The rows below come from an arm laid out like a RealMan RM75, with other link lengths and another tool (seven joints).
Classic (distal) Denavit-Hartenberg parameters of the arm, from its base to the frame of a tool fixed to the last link. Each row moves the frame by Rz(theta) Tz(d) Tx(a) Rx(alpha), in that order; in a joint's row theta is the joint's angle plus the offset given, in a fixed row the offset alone. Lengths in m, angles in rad.
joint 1: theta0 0  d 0.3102  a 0  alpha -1.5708
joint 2: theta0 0  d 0  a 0  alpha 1.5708
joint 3: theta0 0  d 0.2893  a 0  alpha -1.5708
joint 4: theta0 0  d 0  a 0  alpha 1.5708
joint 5: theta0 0  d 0.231  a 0  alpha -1.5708
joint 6: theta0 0  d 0  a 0  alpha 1.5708
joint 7: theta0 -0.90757  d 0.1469  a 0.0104  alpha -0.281
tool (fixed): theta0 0  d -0.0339  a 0  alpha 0
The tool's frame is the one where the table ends.
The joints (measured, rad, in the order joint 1, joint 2, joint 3, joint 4, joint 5, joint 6, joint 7), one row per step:
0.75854, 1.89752, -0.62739, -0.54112, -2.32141, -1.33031, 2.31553
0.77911, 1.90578, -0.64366, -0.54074, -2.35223, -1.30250, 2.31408
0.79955, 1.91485, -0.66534, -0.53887, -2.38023, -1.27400, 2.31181
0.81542, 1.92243, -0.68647, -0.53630, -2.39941, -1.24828, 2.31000
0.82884, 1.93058, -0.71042, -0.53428, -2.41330, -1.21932, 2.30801
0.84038, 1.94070, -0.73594, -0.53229, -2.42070, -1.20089, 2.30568
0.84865, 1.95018, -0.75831, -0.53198, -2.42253, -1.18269, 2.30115
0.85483, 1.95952, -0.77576, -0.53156, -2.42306, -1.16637, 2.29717
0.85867, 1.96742, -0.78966, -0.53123, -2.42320, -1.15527, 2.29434
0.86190, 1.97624, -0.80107, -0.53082, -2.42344, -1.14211, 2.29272
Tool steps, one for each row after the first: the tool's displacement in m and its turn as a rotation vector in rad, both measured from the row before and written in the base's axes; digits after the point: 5 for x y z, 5 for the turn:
-0.00616, 0.00621, -0.00504, -0.00711, -0.04445, 0.01786
-0.00668, 0.00593, -0.00603, -0.00924, -0.04533, 0.02136
-0.00549, 0.00469, -0.00526, -0.00596, -0.03671, 0.01855
-0.00513, 0.00434, -0.00539, -0.00194, -0.03509, 0.01894
-0.00577, 0.00269, -0.00711, -0.01098, -0.02494, 0.02014
-0.00494, 0.00220, -0.00611, -0.00539, -0.01924, 0.01972
-0.00404, 0.00147, -0.00573, -0.00339, -0.01365, 0.01576
-0.00292, 0.00056, -0.00492, -0.00460, -0.00944, 0.01144
-0.00262, 0.00041, -0.00509, -0.00172, -0.00734, 0.00889

